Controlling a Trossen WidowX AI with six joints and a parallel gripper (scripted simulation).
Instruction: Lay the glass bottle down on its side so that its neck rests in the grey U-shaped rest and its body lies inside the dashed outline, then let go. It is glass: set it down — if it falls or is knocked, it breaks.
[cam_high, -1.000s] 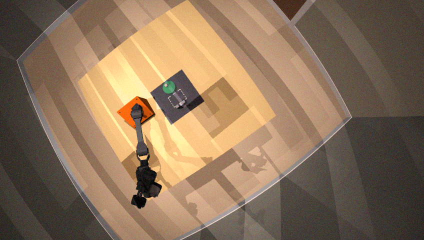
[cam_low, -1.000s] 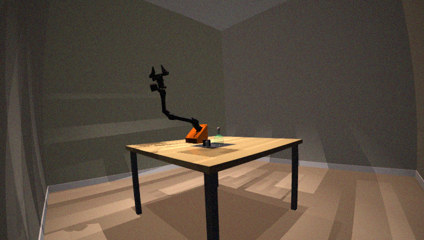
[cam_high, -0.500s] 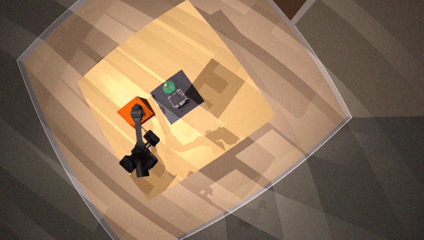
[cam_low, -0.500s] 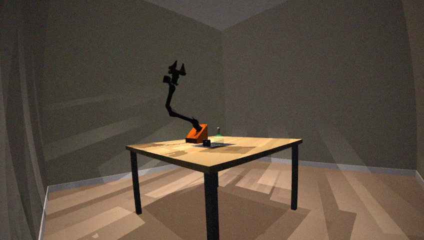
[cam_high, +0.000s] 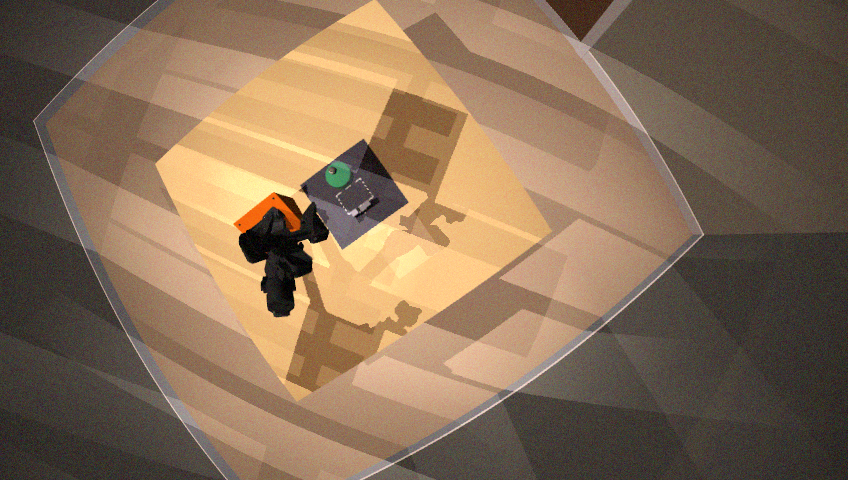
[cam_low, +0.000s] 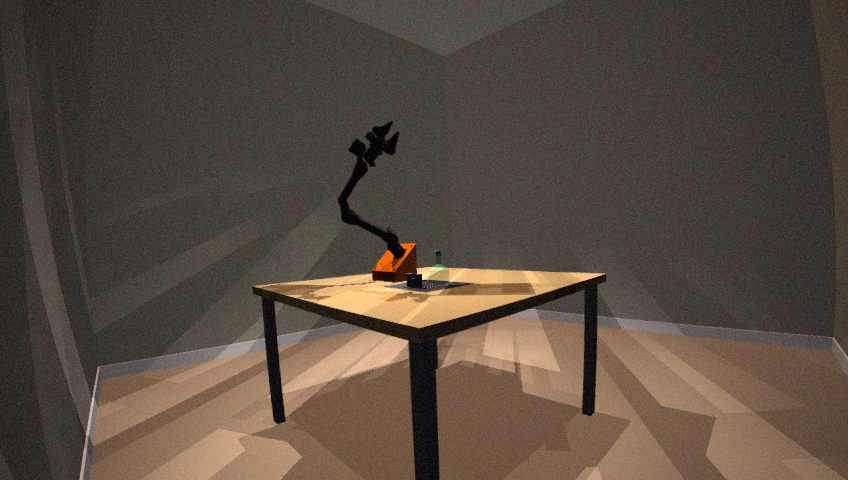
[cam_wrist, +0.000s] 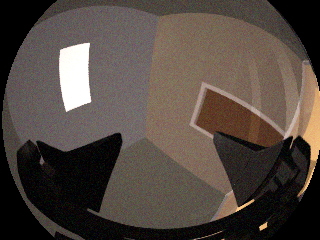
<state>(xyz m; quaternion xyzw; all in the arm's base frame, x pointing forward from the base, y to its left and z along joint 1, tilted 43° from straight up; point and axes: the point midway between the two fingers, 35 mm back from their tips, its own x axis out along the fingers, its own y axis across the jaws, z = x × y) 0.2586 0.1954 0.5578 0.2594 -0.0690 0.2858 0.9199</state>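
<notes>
The green glass bottle is 64 cm below my gripper tip, 20 cm to the left of it and 6 cm ahead of it. Round my gripper tip: dark grey mat 73 cm below, 12 cm to the left, 5 cm ahead.
</notes>
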